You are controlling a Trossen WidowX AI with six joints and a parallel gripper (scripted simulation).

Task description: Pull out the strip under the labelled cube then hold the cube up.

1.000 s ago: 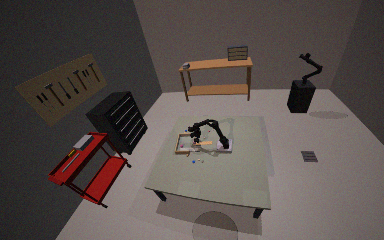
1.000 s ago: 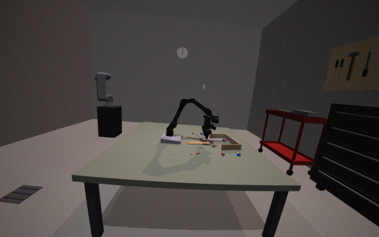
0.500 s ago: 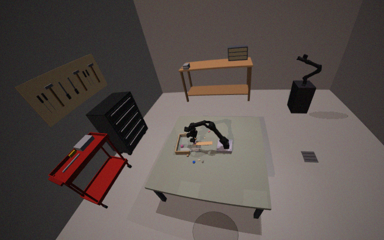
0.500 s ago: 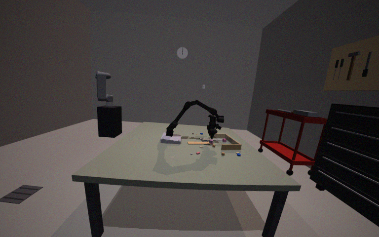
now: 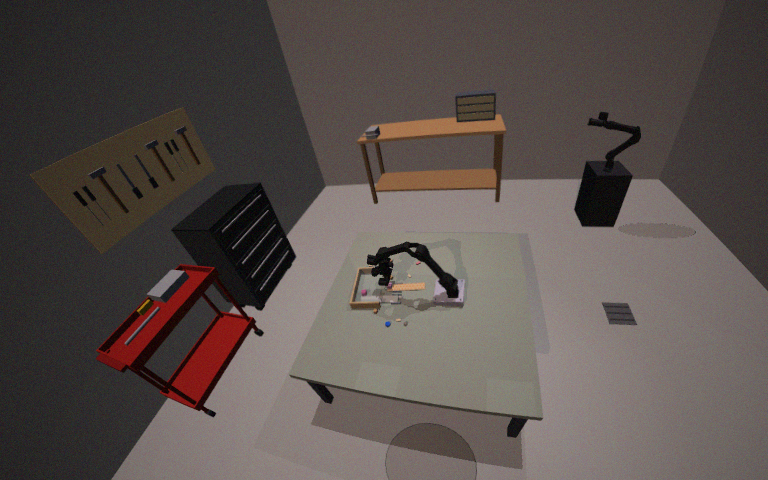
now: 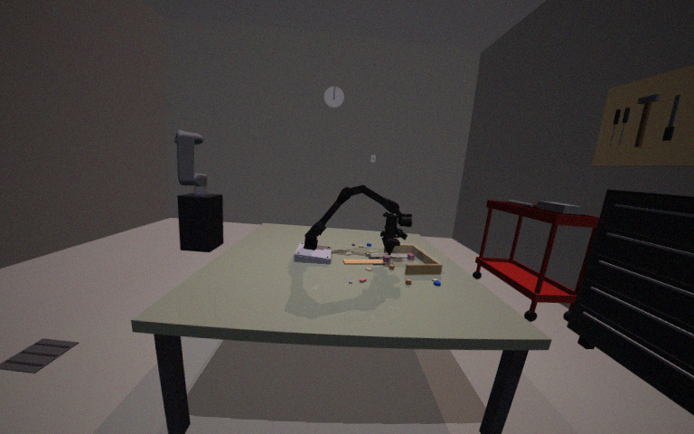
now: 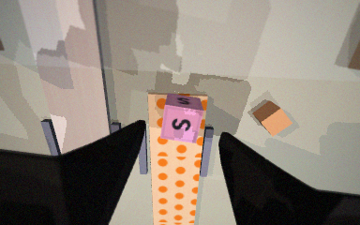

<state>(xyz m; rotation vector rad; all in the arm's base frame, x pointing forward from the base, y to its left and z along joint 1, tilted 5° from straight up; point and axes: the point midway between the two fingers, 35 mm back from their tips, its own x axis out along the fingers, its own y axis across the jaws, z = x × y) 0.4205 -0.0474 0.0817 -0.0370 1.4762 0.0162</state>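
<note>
My gripper tip is 100 mm past the pale cube, 80 mm to the right of it and 50 mm above it.
</note>
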